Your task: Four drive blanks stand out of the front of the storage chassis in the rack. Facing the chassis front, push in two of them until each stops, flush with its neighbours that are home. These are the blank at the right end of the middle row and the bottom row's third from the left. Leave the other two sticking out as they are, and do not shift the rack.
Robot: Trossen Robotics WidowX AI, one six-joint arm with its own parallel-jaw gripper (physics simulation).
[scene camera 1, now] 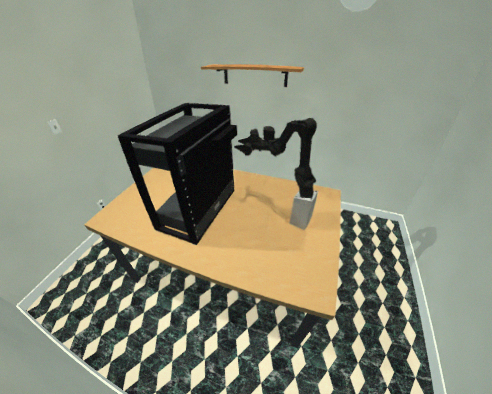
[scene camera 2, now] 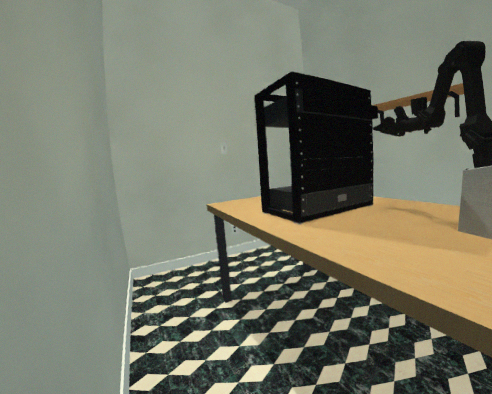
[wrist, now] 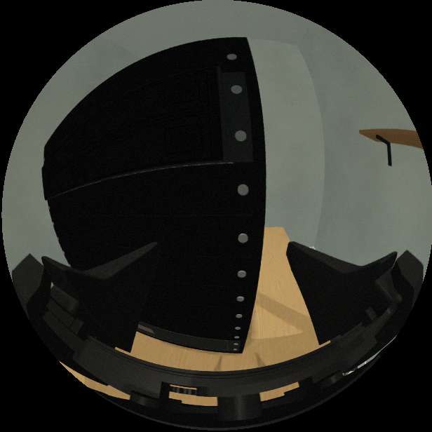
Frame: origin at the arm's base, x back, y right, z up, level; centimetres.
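Seen in the pictures: gripper, fingertip midpoint: [scene camera 1: 236, 143] [scene camera 2: 377, 130]; arm's base at its link origin: [scene camera 1: 306, 194] [scene camera 2: 490, 166].
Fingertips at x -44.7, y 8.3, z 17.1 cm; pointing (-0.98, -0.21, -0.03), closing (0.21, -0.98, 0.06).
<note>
Offsets run from my fingertips to a thing's top centre. "pt": to the spot under its first point. Level surfaces: height alone.
The black rack @[dx -16.9, dy -23.0, dz +20.8 cm] [scene camera 1: 141, 192] [scene camera 2: 296, 165] [wrist: 254, 210] stands upright on the table. The storage chassis @[pt dx +1.4, dy -9.6, dz +10.0 cm] [scene camera 1: 229, 133] [scene camera 2: 374, 112] [wrist: 237, 112] sits in its upper part and juts forward. Its front is nearly black. In the wrist view faint rectangular outlines show near the chassis's right end, one above the other; which blanks stand out, and how far, cannot be told. My gripper [scene camera 1: 237, 143] [scene camera 2: 376, 128] [wrist: 224, 250] is open and empty. It is in front of the rack near its right side, a little below the chassis, with its fingers toward the rack front.
Dark panels fill the rack front below the chassis, with a grey panel @[pt dx -3.2, dy -23.5, dz -29.8 cm] [scene camera 1: 215, 206] [scene camera 2: 327, 198] at the bottom. The arm's grey pedestal [scene camera 1: 303, 210] [scene camera 2: 475, 202] stands on the wooden table @[dz -37.9 cm] [scene camera 1: 260, 260] [scene camera 2: 390, 245] [wrist: 277, 280]. A wooden wall shelf [scene camera 1: 252, 67] [wrist: 395, 135] is beyond.
</note>
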